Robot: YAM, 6 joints.
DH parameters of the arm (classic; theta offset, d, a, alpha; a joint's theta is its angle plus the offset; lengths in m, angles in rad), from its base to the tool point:
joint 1: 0 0.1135 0.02 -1.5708
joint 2: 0 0 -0.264 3.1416
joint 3: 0.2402 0 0.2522 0
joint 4: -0.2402 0 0.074 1.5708
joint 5: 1.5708 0 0 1.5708
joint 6: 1.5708 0.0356 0 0
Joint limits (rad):
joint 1: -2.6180..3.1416
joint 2: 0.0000..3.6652
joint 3: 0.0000..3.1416
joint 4: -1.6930..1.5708
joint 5: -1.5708..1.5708
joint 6: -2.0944..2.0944
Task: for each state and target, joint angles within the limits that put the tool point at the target. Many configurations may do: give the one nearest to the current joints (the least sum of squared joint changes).
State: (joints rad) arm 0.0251 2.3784 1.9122 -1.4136 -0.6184 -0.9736
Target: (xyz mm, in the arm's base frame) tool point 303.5 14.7 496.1
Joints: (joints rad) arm -0.0219 1.7273 2.3414 -1.3445 -0.6434 -0.9736
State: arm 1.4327 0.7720 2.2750 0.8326 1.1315 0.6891
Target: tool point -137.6 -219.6 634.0
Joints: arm 0.8947 0.8701 2.3879 0.7573 1.0063 0.6891
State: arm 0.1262 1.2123 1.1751 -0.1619 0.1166 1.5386
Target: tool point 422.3 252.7 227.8
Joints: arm 0.5446 2.0892 1.5844 0.0403 0.0743 1.5386
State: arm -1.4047 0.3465 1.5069 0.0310 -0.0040 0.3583
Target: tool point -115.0 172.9 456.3
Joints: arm -0.9994 0.0000 1.4235 -0.4305 0.0904 0.3583
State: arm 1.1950 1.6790 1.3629 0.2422 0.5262 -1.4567
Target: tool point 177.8 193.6 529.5
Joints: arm 0.9016 1.2847 1.5056 0.2869 0.5745 -1.4567
